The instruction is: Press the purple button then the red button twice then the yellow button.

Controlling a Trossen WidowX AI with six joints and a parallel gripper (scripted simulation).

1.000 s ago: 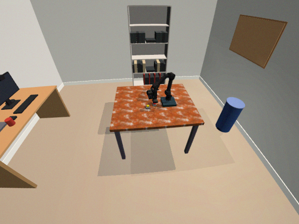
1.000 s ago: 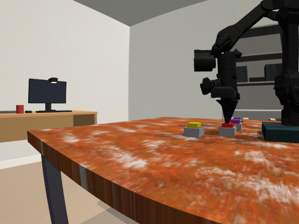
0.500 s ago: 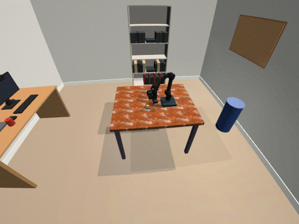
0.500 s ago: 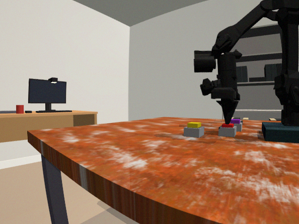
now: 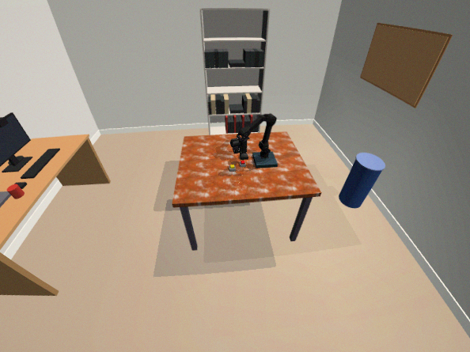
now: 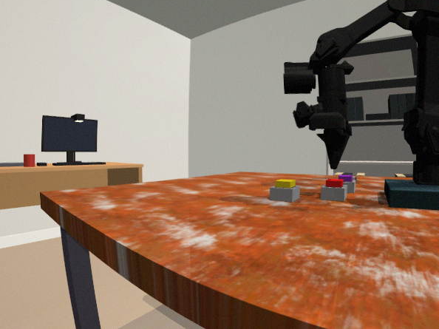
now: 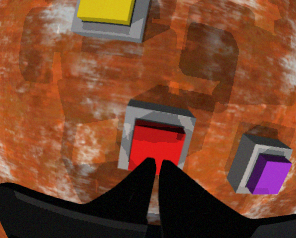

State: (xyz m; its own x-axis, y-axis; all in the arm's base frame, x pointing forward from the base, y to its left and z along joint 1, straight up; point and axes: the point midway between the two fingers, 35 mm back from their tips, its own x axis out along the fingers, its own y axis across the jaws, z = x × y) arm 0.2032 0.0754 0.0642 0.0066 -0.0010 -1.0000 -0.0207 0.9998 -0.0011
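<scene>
Right now the red button is 3 cm below my gripper tip. The rest, counted from my gripper tip: yellow button: 9 cm ahead, 5 cm to the left, 3 cm below; then purple button: 10 cm to the right, 3 cm below, 1 cm behind.
</scene>
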